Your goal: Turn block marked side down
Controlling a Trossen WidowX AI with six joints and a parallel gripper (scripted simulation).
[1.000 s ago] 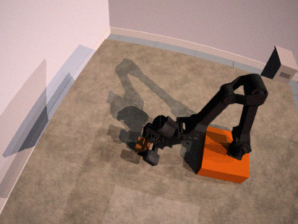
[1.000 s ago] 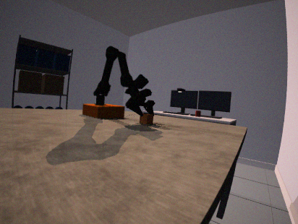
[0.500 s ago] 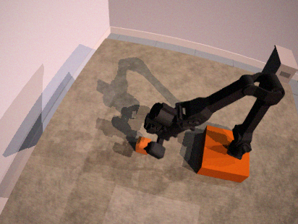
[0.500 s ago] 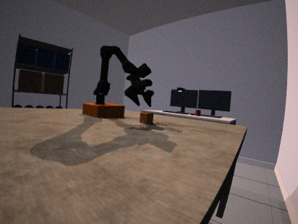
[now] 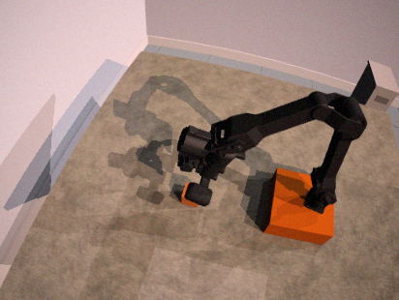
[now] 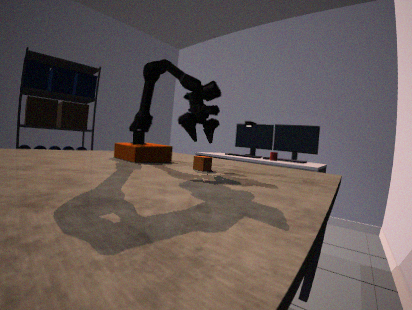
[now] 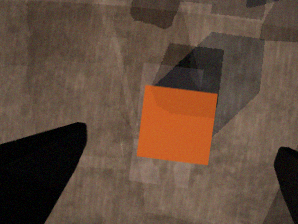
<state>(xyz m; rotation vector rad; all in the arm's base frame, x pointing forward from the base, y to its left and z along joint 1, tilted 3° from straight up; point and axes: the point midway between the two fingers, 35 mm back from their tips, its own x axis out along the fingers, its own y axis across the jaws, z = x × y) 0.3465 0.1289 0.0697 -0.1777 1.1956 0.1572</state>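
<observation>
The orange block is 80 mm below my gripper tip and 10 mm behind it.
</observation>
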